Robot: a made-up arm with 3 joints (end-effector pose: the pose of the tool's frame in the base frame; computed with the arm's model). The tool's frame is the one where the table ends.
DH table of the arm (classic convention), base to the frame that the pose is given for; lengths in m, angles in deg. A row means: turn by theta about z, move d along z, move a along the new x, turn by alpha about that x. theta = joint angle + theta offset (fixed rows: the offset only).
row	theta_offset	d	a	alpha
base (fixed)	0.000	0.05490	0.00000	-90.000
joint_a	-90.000	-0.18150	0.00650	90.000
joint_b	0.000	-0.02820	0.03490	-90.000
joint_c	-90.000	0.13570	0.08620	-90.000
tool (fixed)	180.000	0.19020	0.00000	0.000
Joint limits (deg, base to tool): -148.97..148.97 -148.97..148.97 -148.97..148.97
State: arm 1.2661 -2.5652 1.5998
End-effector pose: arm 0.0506 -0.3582 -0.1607 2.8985 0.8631 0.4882
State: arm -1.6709 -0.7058 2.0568
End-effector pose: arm -0.1346 -0.0927 0.2792 -0.2051 0.3697 0.6798
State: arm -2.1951 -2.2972 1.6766
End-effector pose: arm -0.1658 -0.3468 0.2146 -0.8253 -0.2662 2.1595
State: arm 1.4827 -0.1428 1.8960
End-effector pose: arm 0.1015 -0.0551 -0.1730 -0.2043 -2.8976 -0.0428
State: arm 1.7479 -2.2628 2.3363
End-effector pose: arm 0.0914 -0.2413 -0.1901 -2.4301 -1.0634 -0.7363
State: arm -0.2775 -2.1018 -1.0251
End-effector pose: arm -0.1978 -0.3019 0.0954 2.0486 -0.7636 -0.8035
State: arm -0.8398 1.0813 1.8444
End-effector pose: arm 0.2177 -0.0590 0.1748 -0.2549 0.9016 -1.0949
